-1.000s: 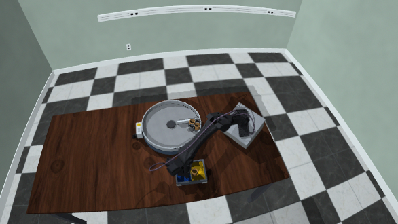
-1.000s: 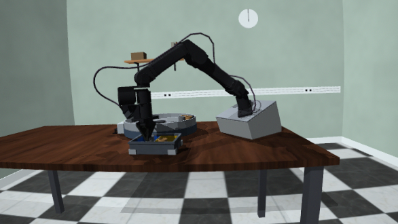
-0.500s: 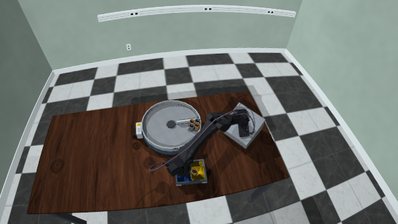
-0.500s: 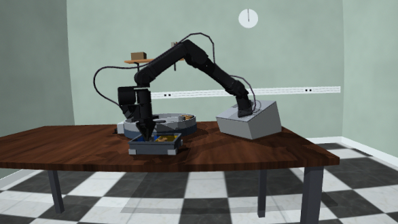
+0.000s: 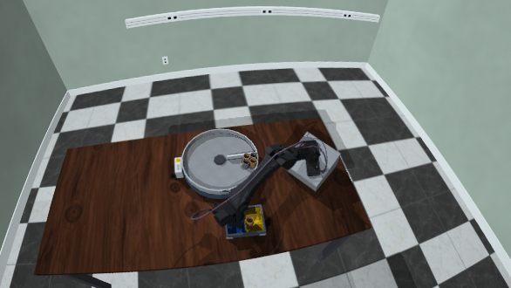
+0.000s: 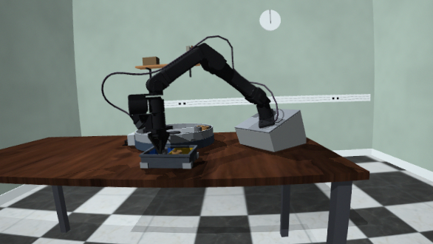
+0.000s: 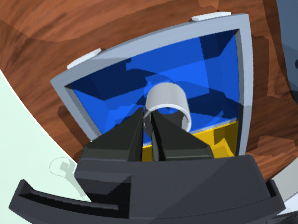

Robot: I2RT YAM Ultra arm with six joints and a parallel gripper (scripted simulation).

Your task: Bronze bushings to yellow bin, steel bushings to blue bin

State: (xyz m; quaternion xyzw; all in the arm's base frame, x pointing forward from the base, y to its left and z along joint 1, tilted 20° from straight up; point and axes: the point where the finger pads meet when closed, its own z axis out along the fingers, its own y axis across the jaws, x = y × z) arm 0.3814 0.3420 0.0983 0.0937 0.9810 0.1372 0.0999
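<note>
Right now the blue bin is 3 cm below my hand, 2 cm to the right of it and 1 cm ahead of it. Round my hand: grey turntable (37 cm to the right, 12 cm ahead); then yellow bin (7 cm behind, 3 cm to the right, 3 cm below); then bin tray (3 cm behind, 2 cm to the right, 2 cm below).
</note>
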